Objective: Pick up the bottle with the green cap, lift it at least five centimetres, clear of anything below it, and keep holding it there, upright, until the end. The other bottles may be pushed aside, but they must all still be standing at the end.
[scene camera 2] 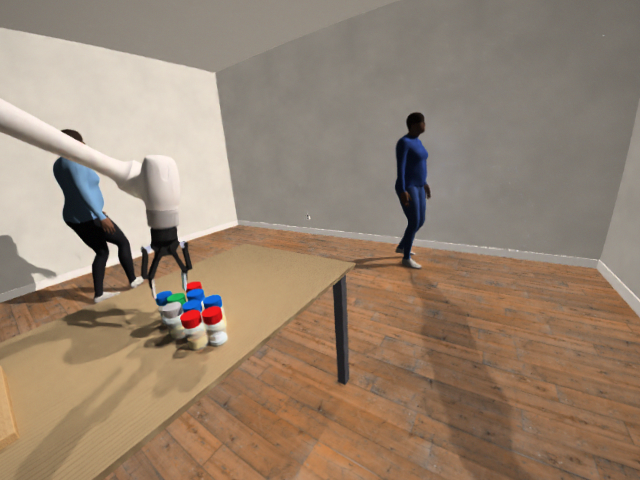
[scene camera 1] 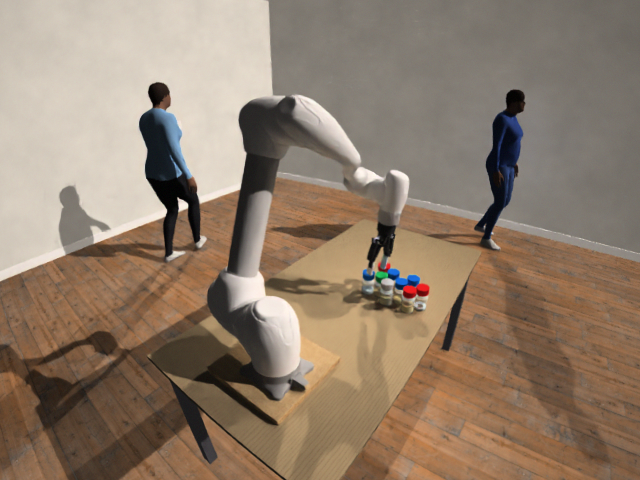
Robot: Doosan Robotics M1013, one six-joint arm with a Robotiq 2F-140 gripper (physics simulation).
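Places are measured from the arm's base along level axes (x right, y down, z ahead), in centimetres.
Pixels of known places: gripper, fingertip midpoint: (scene camera 2: 170, 293) (scene camera 1: 376, 271); arm's base, link origin: (scene camera 1: 277, 370).
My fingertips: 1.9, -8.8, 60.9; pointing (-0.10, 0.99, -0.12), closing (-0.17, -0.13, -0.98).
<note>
For each thing: its middle in the pictures, then the offset to it from my fingertips, as dx, dy, dz. Level surfaces: height alone.
- bottle with the green cap, body centre: (scene camera 2: 179, 310) (scene camera 1: 380, 284) +2.8, +6.1, +0.3
- white-capped bottle, body centre: (scene camera 2: 176, 320) (scene camera 1: 386, 292) +7.5, +6.1, -3.4
- blue-capped bottle, body centre: (scene camera 2: 167, 308) (scene camera 1: 368, 282) -2.9, +6.1, -1.2
- table, surface height: dy +11.4
The bottle with the green cap (scene camera 1: 381, 276) (scene camera 2: 176, 298) stands on the table in the cluster, partly hidden by the white-capped bottle (scene camera 1: 386, 284) (scene camera 2: 172, 310). A blue-capped bottle (scene camera 1: 368, 275) (scene camera 2: 163, 297) stands left of it, and a red-capped one (scene camera 1: 384, 266) (scene camera 2: 194, 285) behind it. My gripper (scene camera 1: 377, 269) (scene camera 2: 169, 292) is open and empty, pointing down, with its fingertips near cap height over the back left of the cluster. In scene camera 1 one fingertip overlaps the left blue cap and the other the rear red cap. Whether they touch is unclear.
More blue-capped bottles (scene camera 1: 393, 273) (scene camera 1: 413, 280) (scene camera 2: 212, 301) and two red-capped bottles (scene camera 1: 408, 292) (scene camera 1: 422, 290) (scene camera 2: 190, 318) (scene camera 2: 212, 314) stand close by on the table (scene camera 1: 330, 273) (scene camera 2: 258, 263). All visible bottles are upright. Two people (scene camera 1: 162, 149) (scene camera 1: 505, 149) (scene camera 2: 412, 165) are on the floor beyond the table.
</note>
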